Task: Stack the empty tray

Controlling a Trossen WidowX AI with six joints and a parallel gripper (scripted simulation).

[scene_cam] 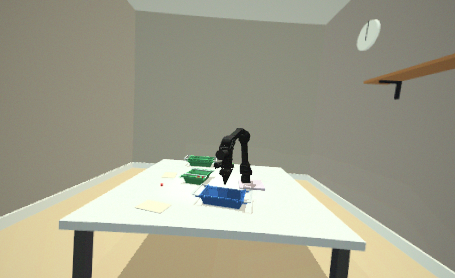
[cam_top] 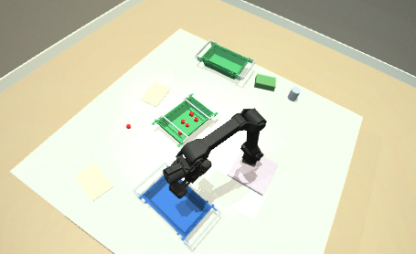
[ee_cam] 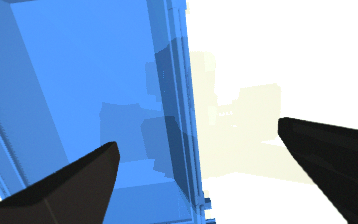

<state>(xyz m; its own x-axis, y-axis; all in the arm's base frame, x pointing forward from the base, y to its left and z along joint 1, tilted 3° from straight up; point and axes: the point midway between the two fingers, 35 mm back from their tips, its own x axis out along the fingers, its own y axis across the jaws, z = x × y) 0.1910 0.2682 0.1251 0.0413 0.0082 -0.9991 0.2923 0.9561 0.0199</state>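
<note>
Right now my gripper tip is 8 cm to the right of the blue tray, 5 cm above it and 2 cm short of it. Also, from my gripper tip: green block: 80 cm to the right, 13 cm behind, 7 cm below; then grey cylinder: 78 cm to the right, 30 cm behind, 6 cm below.
</note>
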